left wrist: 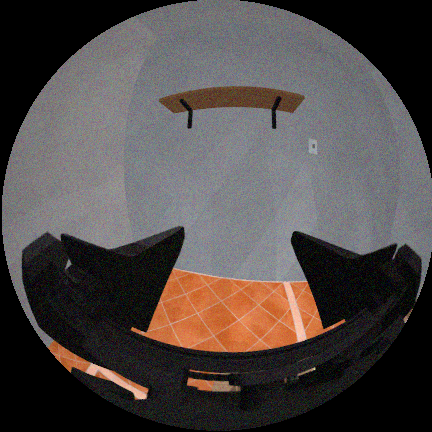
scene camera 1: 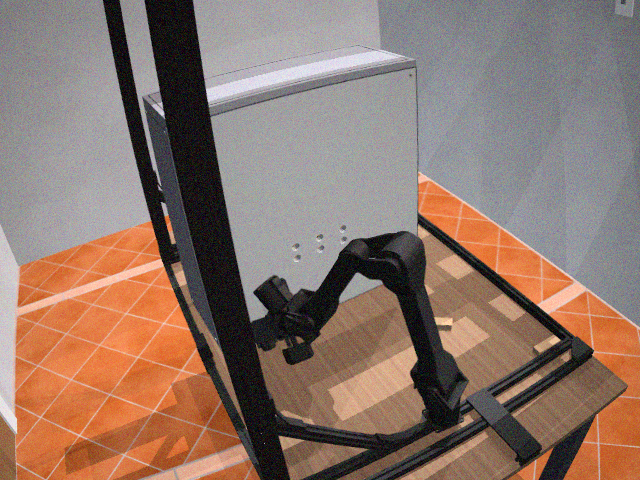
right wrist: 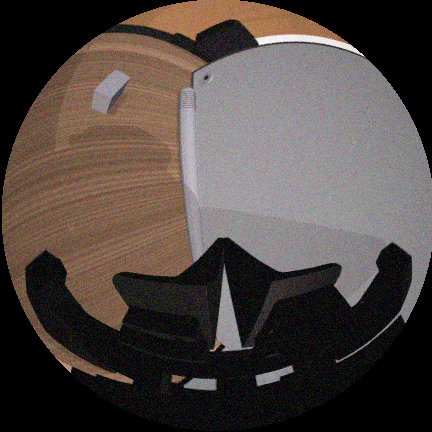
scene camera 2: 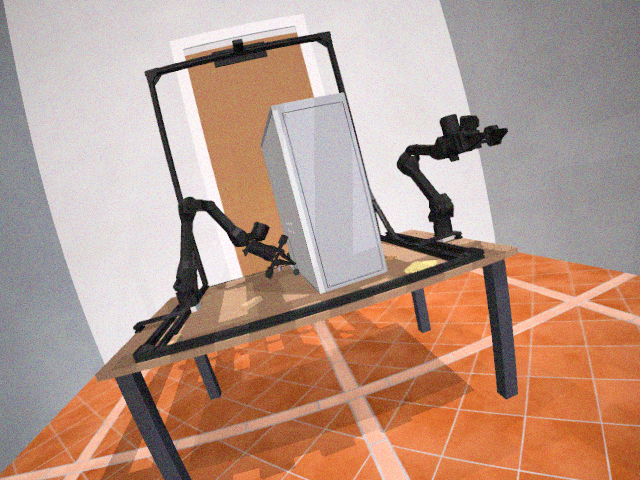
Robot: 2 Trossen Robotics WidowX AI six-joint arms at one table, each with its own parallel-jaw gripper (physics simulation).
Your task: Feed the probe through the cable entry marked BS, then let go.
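Places are measured from the left arm's base along level axes (x left, y back, z up), in metres.
Where they show: left gripper, fingertip midpoint: (left wrist: 239,234) (scene camera 2: 496,131); right gripper, fingertip midpoint: (right wrist: 222,242) (scene camera 2: 295,264); left arm's base at its link origin: (scene camera 2: 444,234); right arm's base at its link origin: (scene camera 1: 442,416) (scene camera 2: 189,305).
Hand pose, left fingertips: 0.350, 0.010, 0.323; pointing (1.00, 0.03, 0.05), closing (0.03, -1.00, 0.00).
Each offset is from my left fingertips to the top centre of the thing, as dx, dy, dz. "spot": to the spot under its first point.
The tall grey cabinet (scene camera 1: 320,165) (scene camera 2: 336,196) (right wrist: 310,150) stands on the table. Its side has several small round cable entries {spot: -0.493, -0.562, -0.143} (scene camera 1: 319,242) in pairs; no BS marking is legible. A slender pale grey rod {-0.643, -0.571, -0.316} (right wrist: 188,150) with a ribbed end, seemingly the probe, lies on the table along the cabinet's bottom edge. My right gripper (scene camera 1: 262,331) (scene camera 2: 294,263) (right wrist: 222,242) is shut and empty, low near that edge; its fingertips hide the rod's near part in the right wrist view. My left gripper (scene camera 2: 504,134) (left wrist: 239,234) is open and empty, raised beyond the cabinet, facing the wall.
A small grey block {-0.728, -0.620, -0.324} (right wrist: 110,91) lies on the table away from the cabinet. A light wooden piece {-0.317, -0.771, -0.327} (scene camera 1: 443,323) lies behind the right arm. A yellow piece {-0.127, -0.266, -0.331} (scene camera 2: 421,266) lies on the cabinet's other side. A black frame post (scene camera 1: 201,206) crosses in front of the cabinet.
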